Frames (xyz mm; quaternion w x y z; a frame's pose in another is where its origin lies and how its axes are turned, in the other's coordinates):
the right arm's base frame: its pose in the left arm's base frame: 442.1 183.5 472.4 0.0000 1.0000 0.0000 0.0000
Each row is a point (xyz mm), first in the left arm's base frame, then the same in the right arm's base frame.
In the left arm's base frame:
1: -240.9 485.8 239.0
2: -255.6 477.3 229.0
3: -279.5 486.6 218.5
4: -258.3 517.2 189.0
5: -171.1 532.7 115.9
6: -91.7 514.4 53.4
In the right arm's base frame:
1: -683.0 -302.3 233.4
2: -697.7 -293.8 243.4
3: -721.6 -303.1 253.9
4: -700.4 -333.7 283.4
5: -613.2 -349.2 356.5
6: -533.8 -330.9 419.0

